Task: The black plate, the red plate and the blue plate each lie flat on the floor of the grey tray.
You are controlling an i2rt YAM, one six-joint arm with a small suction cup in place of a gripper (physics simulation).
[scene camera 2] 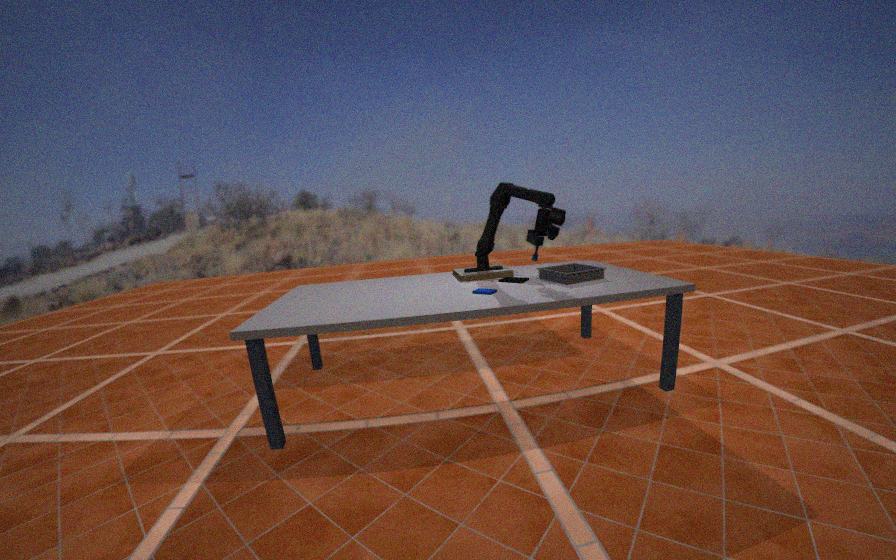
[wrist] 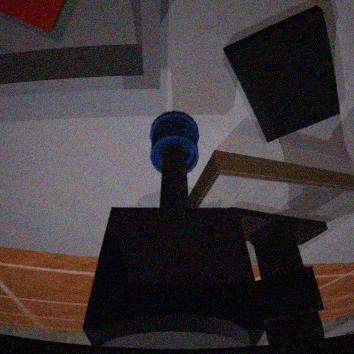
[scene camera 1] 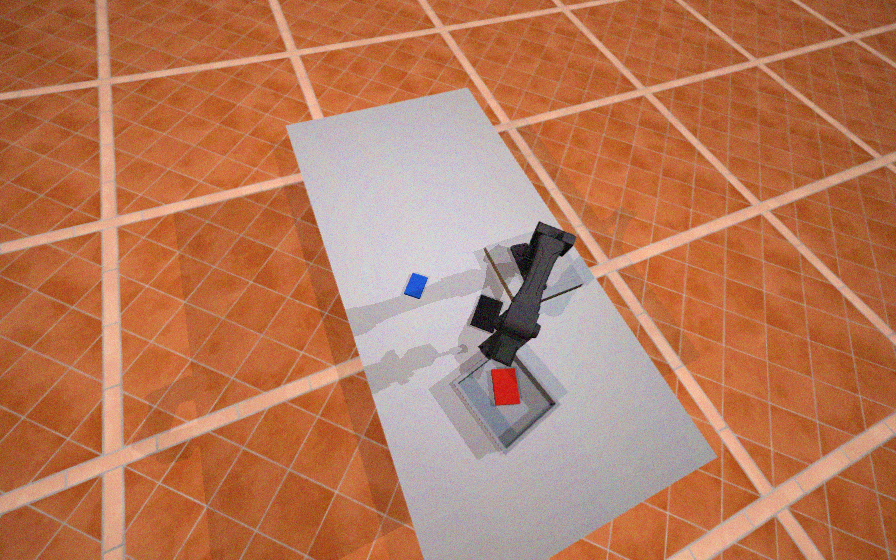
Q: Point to a red plate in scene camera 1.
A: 505,386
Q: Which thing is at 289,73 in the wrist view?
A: A black plate.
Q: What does my suction cup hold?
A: Nothing.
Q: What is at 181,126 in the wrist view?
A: My suction cup.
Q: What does the black plate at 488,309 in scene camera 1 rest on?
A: The table.
